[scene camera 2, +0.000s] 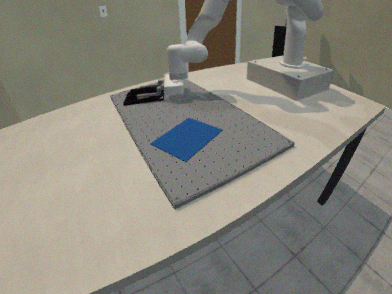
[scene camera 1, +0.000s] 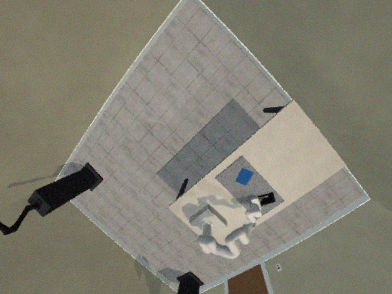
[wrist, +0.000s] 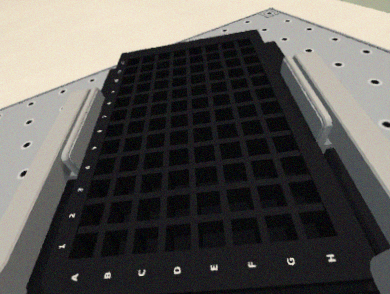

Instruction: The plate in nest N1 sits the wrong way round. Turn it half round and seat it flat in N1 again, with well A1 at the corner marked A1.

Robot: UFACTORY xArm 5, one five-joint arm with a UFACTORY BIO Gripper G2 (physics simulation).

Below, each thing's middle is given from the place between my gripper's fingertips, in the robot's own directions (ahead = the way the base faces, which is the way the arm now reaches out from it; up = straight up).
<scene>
The black well plate point(wrist: 201, 165) is 20 mm behind my hand and 10 mm to the left of it. From my hand the other things lie so: flat blue square point(scene camera 2: 183, 141) (370 mm to the left, 50 mm behind, 20 mm below).
</scene>
